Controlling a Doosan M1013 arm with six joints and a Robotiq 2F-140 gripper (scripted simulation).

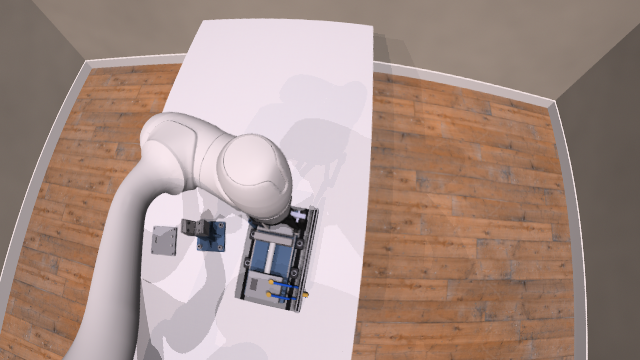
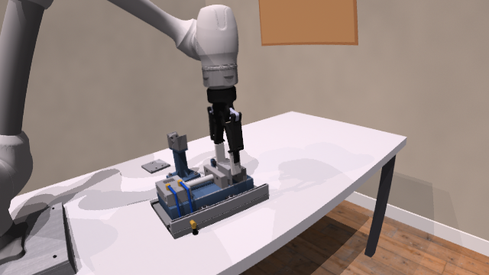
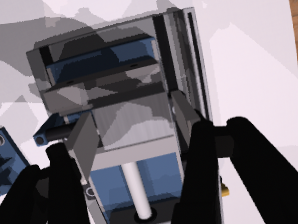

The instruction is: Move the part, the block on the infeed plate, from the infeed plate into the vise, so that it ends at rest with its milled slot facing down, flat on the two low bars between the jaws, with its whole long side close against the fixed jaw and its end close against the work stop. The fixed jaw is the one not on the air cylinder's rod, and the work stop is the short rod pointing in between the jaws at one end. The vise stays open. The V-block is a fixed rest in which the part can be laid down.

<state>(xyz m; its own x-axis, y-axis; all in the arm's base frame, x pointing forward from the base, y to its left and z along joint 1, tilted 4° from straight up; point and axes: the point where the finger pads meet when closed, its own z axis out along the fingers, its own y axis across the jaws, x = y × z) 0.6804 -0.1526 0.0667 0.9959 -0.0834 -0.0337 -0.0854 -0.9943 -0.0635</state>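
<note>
The part lies 4 cm below my hand. The rest, counted from my hand: fixed jaw: 3 cm ahead, 2 cm to the left, 5 cm below; then moving jaw: 3 cm behind, 2 cm to the left, 5 cm below; then cylinder rod: 9 cm behind, 3 cm to the left, 5 cm below.
</note>
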